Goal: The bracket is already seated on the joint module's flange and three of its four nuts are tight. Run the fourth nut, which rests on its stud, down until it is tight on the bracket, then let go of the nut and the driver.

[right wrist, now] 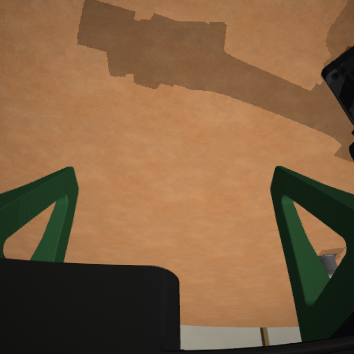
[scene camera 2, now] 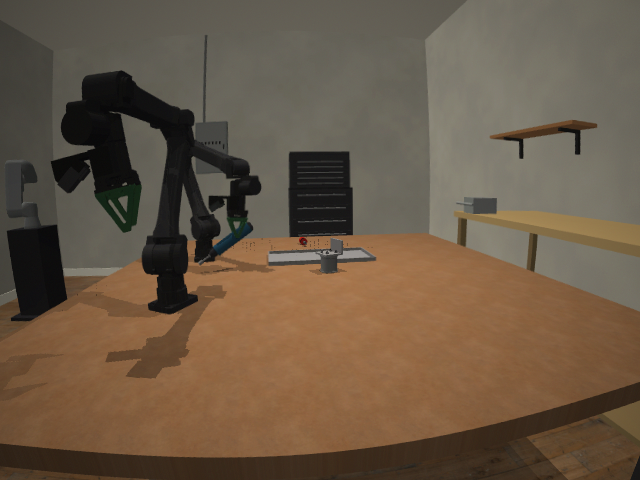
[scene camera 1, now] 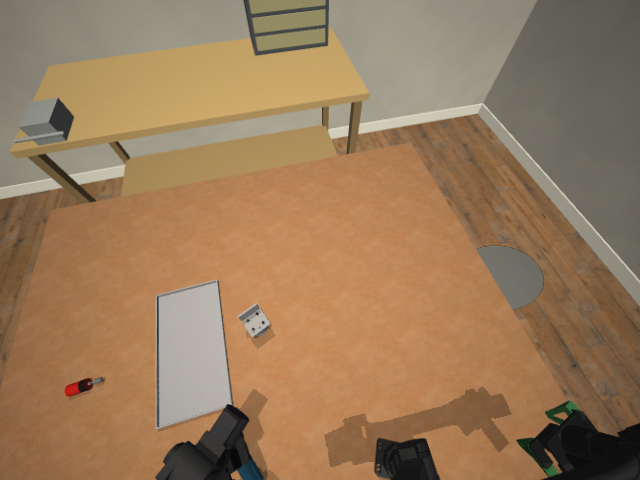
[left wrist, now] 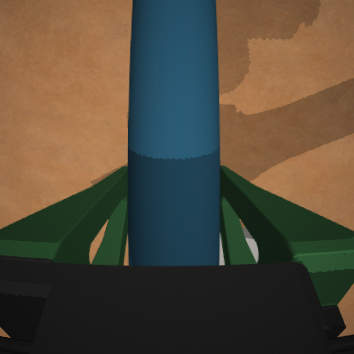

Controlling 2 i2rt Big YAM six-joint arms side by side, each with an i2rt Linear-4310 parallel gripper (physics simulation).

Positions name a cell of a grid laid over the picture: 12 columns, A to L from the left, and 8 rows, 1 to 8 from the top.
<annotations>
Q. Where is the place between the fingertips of my left gripper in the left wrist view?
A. F5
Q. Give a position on a shallow grey tray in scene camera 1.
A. At D7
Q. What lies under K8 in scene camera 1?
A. My right gripper.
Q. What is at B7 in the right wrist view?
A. My right gripper.
</annotations>
